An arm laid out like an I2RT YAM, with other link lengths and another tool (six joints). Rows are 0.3 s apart.
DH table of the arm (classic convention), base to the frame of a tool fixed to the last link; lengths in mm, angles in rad. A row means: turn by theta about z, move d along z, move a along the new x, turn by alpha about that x. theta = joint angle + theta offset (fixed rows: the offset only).
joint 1: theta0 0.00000; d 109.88; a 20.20; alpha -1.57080
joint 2: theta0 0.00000; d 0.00; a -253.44; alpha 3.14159
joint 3: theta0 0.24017; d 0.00; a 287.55; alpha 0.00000
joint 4: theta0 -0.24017; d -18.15; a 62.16; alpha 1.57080
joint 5: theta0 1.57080; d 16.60; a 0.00; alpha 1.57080
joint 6: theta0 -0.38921; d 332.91; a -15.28; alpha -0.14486
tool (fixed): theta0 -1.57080; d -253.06; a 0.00; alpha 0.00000
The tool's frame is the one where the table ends.
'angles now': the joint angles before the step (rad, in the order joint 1, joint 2, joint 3, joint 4, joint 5, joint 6). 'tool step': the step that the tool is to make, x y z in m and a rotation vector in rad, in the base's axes. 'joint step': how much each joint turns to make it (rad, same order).
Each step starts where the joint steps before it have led.
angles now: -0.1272, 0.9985, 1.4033, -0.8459, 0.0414, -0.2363
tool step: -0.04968, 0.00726, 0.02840, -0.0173, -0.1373, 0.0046
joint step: 0.0046, -0.1449, 0.0004, -0.0069, 0.0000, -0.0001
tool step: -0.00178, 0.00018, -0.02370, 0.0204, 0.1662, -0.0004
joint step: 0.0000, 0.0167, -0.0008, -0.1499, 0.0004, 0.0001
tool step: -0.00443, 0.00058, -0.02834, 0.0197, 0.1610, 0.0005
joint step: 0.0000, 0.0000, -0.0374, -0.1248, -0.0004, -0.0004
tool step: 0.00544, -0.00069, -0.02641, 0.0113, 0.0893, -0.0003
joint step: -0.0001, 0.0000, -0.0725, -0.0175, 0.0000, 0.0004
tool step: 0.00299, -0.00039, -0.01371, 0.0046, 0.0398, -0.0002
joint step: 0.0001, -0.0003, -0.0404, 0.0000, 0.0004, -0.0001
